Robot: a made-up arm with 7 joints.
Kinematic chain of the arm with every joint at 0, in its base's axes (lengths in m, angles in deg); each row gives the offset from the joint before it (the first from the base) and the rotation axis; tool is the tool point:
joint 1: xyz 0 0 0.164 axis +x
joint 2: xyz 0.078 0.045 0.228 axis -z
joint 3: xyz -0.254 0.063 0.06 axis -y
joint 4: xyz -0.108 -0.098 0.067 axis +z
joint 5: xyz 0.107 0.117 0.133 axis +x
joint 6: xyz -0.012 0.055 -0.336 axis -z
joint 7: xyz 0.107 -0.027 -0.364 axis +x
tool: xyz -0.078 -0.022 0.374
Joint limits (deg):
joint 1: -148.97..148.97
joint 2: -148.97..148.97
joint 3: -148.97..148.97
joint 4: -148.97..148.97
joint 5: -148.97..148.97
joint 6: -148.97..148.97
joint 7: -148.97..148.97
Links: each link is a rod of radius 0.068 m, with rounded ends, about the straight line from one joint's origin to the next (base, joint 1, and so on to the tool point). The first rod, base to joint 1, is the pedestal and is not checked.
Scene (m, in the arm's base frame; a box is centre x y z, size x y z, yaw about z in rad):
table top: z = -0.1
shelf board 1: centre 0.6 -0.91 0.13 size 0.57 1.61 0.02 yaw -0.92
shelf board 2: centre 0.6 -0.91 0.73 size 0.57 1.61 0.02 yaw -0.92
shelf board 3: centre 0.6 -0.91 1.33 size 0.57 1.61 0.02 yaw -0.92
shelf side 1: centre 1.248 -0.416 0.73 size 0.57 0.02 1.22 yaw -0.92
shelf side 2: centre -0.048 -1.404 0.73 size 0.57 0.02 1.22 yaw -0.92
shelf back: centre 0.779 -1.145 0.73 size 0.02 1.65 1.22 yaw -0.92
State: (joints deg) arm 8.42 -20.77 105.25 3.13 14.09 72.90 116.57
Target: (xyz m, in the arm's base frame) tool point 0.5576 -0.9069 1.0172
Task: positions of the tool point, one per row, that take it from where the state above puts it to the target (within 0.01 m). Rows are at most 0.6 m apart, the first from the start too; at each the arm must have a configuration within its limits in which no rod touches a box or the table.
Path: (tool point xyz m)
1: 0.2422 0.6239 0.2798
2: -0.1034 0.7550 0.2360
3: -0.5184 0.7266 0.2415
4: -0.9115 0.5129 0.3162
5: -1.1805 0.1429 0.4669
6: -1.1269 -0.1204 0.1307
7: -0.9155 -0.5426 0.1029
8: -0.5667 -0.8319 0.3819
9: -0.1488 -0.8108 0.7665
10: 0.2558 -0.5103 1.0172
11: 0.3959 -0.7205 1.0433
12: 0.5576 -0.9068 1.0173

